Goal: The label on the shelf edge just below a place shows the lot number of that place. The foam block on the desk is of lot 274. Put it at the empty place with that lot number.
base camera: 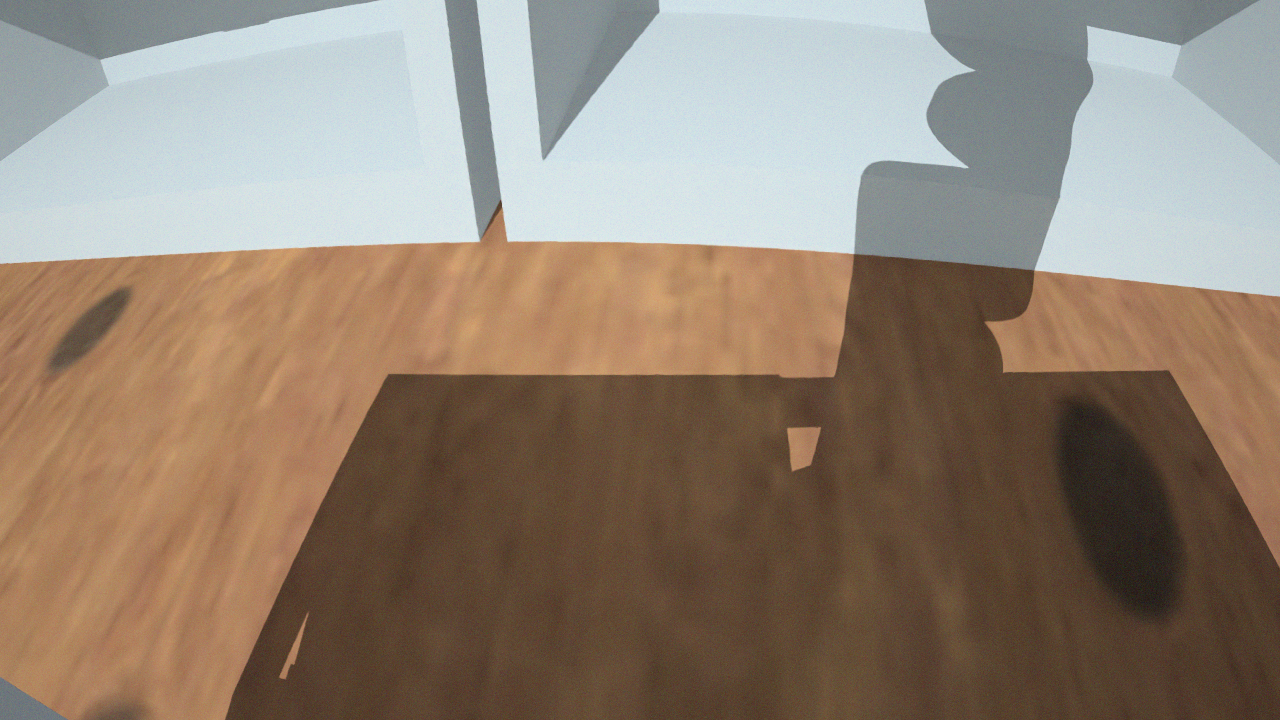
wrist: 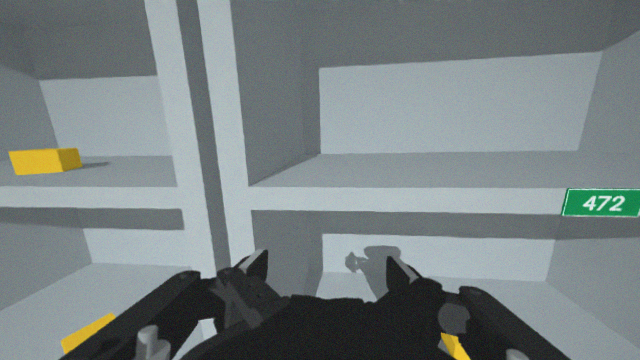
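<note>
My gripper is open, with nothing between its fingers, in front of the right shelf unit. A green label reading 472 is on the edge of the right unit's middle shelf, at the right of the wrist view. No block shows in the visible part of the place above that label. The desk, the foam block of lot 274 and a label with 274 do not show in either view.
Yellow blocks stand in other places: one at upper left, one at lower left and one at lower right, partly behind the gripper. White uprights divide the units. The units' base is close ahead, crossed by the arm's shadow.
</note>
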